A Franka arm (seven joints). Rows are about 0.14 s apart.
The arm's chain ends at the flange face. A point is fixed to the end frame.
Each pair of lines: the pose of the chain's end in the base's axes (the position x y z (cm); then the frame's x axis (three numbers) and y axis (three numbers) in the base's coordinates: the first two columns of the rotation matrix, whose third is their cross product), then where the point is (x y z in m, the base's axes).
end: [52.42, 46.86, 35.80, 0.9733, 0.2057, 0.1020, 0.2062, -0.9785, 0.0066]
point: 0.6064 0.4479 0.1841
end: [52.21, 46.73, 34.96, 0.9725, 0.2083, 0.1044, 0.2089, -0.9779, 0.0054]
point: 0.6047 0.4472 0.1758
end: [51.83, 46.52, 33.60, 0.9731, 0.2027, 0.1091, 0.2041, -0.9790, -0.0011]
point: 0.6014 0.4459 0.1624
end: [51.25, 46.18, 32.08, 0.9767, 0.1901, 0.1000, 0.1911, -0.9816, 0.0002]
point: 0.5938 0.4409 0.1465
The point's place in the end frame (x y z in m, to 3 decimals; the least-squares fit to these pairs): 0.058 0.036 0.181
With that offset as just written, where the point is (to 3 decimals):
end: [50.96, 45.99, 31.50, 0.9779, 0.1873, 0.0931, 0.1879, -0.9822, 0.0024]
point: 0.590 0.438 0.140
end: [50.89, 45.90, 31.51, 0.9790, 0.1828, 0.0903, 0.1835, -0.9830, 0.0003]
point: 0.588 0.437 0.140
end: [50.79, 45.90, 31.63, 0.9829, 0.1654, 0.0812, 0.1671, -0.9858, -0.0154]
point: 0.585 0.438 0.140
